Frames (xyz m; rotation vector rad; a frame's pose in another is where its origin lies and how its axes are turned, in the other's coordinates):
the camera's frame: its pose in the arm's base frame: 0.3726 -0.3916 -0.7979 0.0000 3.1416 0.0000
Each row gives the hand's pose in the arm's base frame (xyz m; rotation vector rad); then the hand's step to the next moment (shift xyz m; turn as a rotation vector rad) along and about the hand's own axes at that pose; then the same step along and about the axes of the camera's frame.
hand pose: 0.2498 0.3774 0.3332 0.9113 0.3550 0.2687
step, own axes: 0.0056 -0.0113 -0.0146 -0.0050 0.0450 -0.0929
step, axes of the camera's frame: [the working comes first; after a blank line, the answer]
step, axes of the arm's base frame: 0.0000 0.0060 -0.0183 -0.0460 0.0913 -0.0149

0.0000 0.0060 0.0183 0.0460 0.0913 0.0149
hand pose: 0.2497 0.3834 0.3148 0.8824 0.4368 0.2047
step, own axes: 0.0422 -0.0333 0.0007 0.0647 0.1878 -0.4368
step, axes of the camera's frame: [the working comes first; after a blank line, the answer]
step, axes of the arm's base frame: 0.0378 -0.0065 -0.0376 -0.1377 0.4453 -0.1138

-0.0378 -0.0065 0.0376 0.1377 0.4453 0.1138
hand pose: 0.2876 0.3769 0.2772 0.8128 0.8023 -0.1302
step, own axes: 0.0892 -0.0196 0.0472 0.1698 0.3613 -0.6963
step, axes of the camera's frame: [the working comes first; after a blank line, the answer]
step, axes of the arm's base frame: 0.0829 -0.0295 -0.0531 -0.1482 0.7656 -0.1900

-0.0829 -0.0295 0.0531 0.1482 0.7656 0.1900
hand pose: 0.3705 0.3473 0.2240 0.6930 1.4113 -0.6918
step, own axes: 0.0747 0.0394 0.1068 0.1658 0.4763 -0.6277
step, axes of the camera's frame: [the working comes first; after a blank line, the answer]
step, axes of the arm's base frame: 0.1006 -0.0598 -0.0696 -0.0158 0.7844 -0.1810

-0.1006 -0.0598 0.0696 0.0158 0.7844 0.1810
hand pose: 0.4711 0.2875 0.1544 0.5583 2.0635 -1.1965
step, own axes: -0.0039 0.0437 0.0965 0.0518 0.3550 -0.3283
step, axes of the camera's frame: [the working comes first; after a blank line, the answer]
step, axes of the arm's base frame: 0.0640 -0.0632 -0.0562 0.0844 0.4607 -0.1308

-0.0640 -0.0632 0.0562 -0.0844 0.4607 0.1308
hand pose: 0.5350 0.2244 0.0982 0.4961 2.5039 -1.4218
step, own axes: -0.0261 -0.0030 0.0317 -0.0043 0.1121 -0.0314
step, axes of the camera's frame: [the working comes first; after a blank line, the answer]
step, axes of the arm's base frame: 0.0236 -0.0335 -0.0046 0.0473 0.0795 -0.0708

-0.0236 -0.0335 0.0046 -0.0473 0.0795 0.0708
